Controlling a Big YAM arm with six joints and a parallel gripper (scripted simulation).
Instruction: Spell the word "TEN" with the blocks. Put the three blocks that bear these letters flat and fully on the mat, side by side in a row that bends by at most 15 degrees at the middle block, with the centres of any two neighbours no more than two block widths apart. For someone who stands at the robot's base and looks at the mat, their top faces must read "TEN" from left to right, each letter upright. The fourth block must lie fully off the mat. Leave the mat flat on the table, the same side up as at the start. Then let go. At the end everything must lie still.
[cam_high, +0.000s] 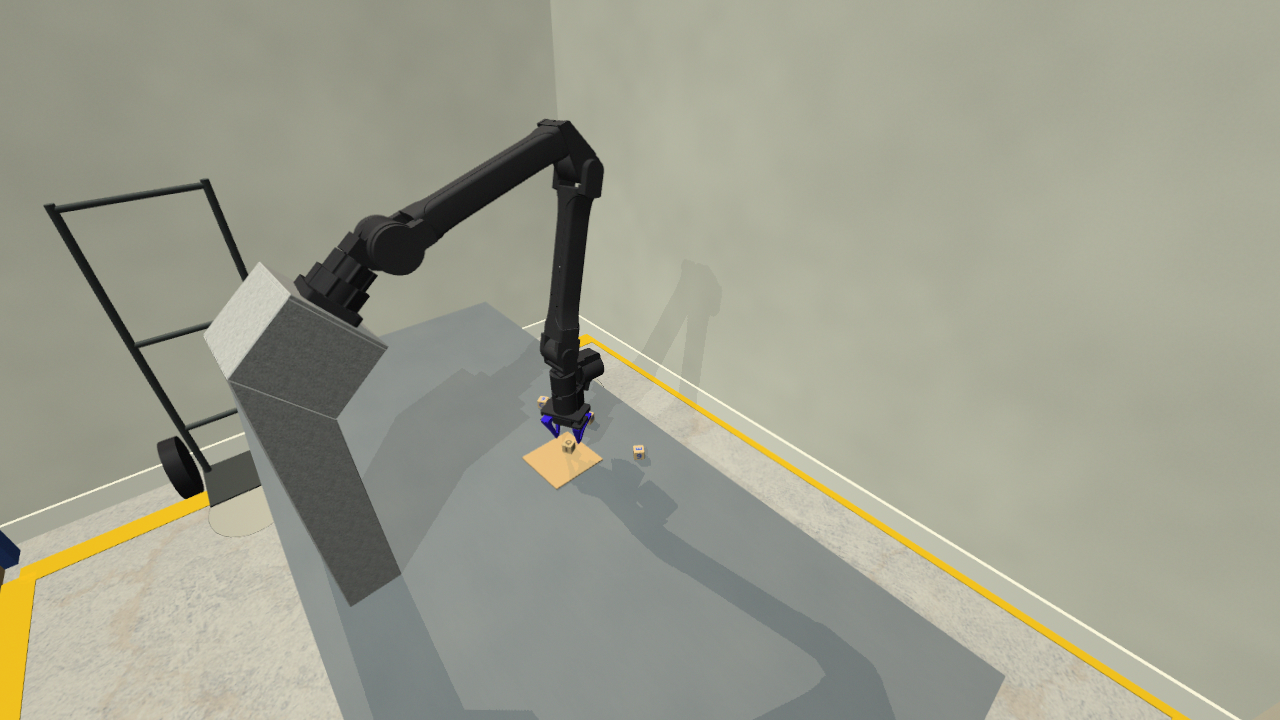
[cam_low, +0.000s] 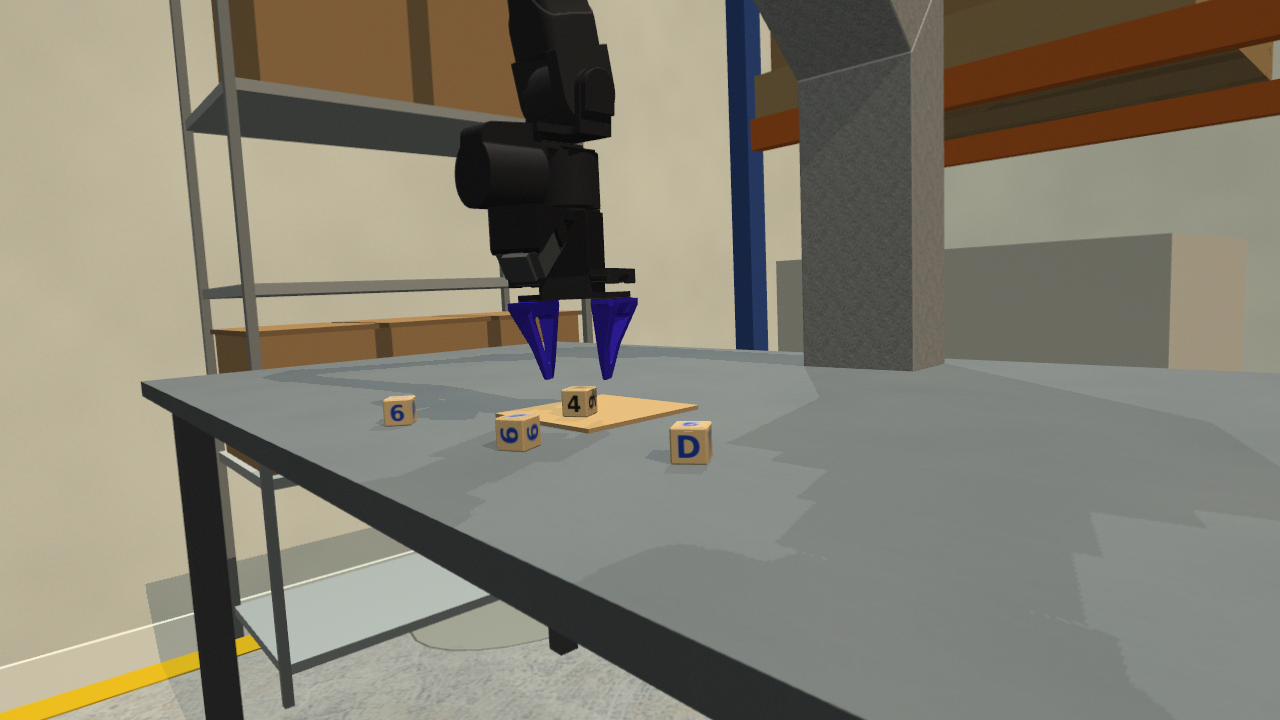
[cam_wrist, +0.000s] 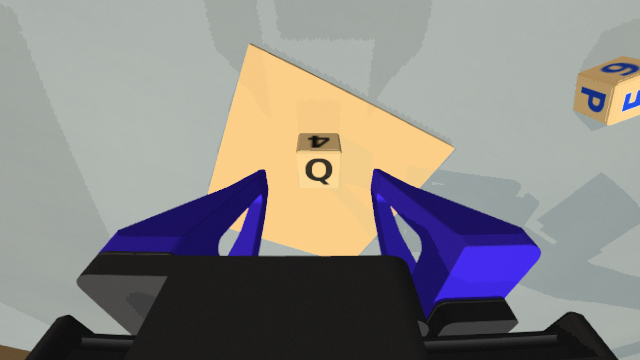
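My gripper is now 40 mm above the tan mat, 30 mm past it and 20 mm to the left of it.
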